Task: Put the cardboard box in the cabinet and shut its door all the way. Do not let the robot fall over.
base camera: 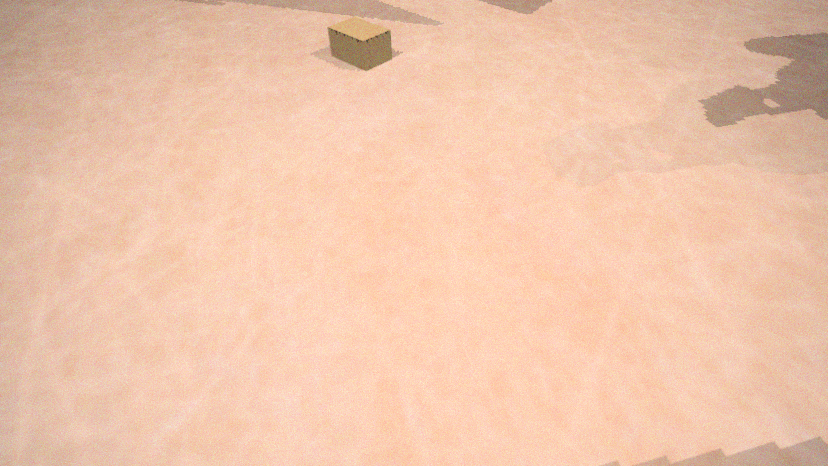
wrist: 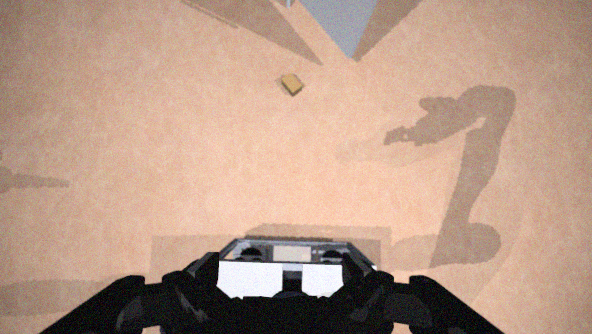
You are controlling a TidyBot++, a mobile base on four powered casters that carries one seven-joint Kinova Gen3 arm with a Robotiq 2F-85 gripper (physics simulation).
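Places are measured from the arm's base along level axes (x ahead, y left, z up), in centimetres.
Where they show: gripper, fingertip midpoint: (wrist: 281, 266).
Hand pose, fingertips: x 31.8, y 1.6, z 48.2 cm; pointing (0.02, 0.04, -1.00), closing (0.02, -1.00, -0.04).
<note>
Each offset is from my fingertips to the top centre of the thing. "spot": to the spot under its first point. Level surfaces: height alone.
The cardboard box @(dx +56.9, dy +1.6, dz -82.9 cm) (base camera: 362, 49) (wrist: 291, 83) stands upright on the floor, near the top of the base view, left of centre, and above the middle of the wrist view. A grey-blue surface (wrist: 341, 22) at the top edge of the wrist view looks like part of the cabinet; its corner points down, right of and beyond the box. The door's state cannot be made out. My gripper (wrist: 281, 266) is open and empty at the bottom of the wrist view, well away from the box and pointing down over my own base.
My base (wrist: 250, 277) shows between and beyond the fingers, with white panels and a grey rim. The pinkish floor @(dz -87.9 cm) (base camera: 405, 260) (wrist: 200, 150) carries shadows of the arm at the right and wedge-shaped shadows near the cabinet. A thin light piece @(spot: dx +102.2, dy +5.1, dz -84.1 cm) (wrist: 288, 2) shows at the top edge.
</note>
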